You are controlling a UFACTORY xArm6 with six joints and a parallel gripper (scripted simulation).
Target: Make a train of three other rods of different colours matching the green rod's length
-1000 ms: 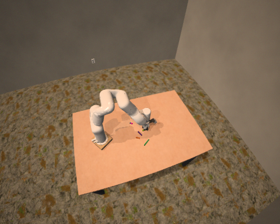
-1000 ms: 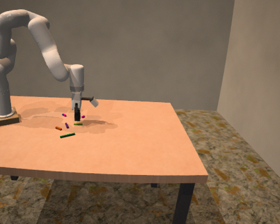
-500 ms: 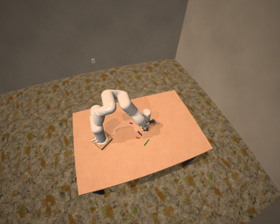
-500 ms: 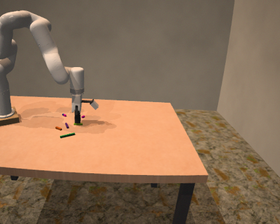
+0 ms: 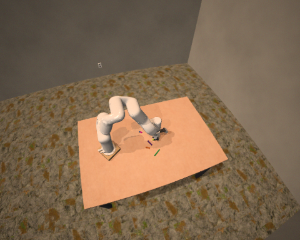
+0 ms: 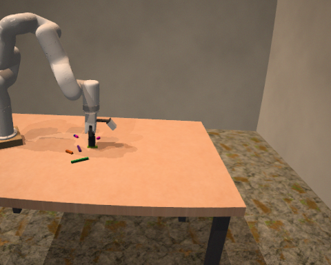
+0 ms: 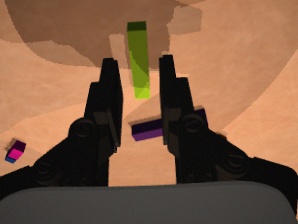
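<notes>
Right now the lime rod is 30 mm below my hand. The rest, counted from my hand: orange rod (110 mm behind, 50 mm to the right, 30 mm below); then green rod (130 mm to the right, 60 mm behind, 30 mm below); then purple rod (60 mm behind, 30 mm below, 10 mm to the right).
</notes>
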